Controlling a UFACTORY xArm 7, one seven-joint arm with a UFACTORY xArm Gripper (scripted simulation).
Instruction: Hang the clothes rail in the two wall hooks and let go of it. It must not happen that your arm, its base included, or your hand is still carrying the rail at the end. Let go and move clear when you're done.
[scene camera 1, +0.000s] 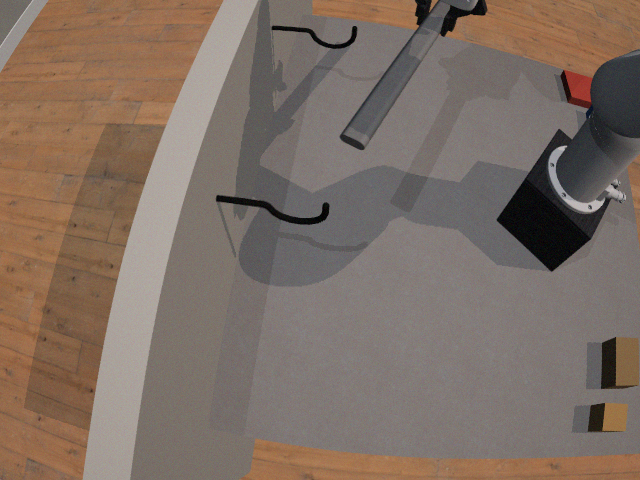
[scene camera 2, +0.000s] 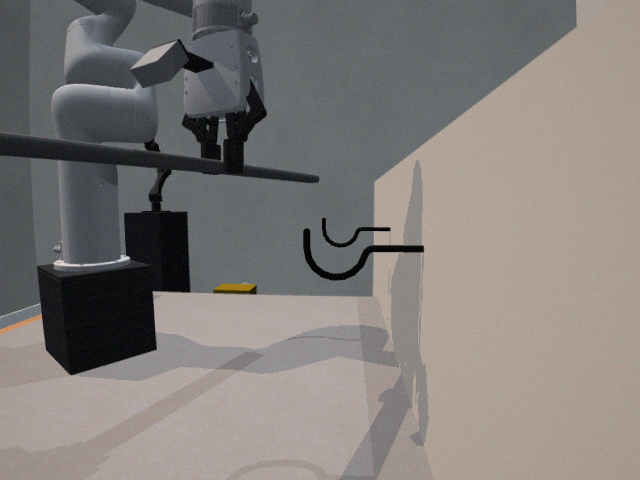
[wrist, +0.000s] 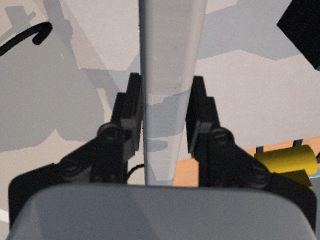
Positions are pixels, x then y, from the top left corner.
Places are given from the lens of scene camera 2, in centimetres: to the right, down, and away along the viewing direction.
my gripper (scene camera 2: 222, 173): -13, -8, 47
beige wall (scene camera 2: 509, 329): 10, 5, 19
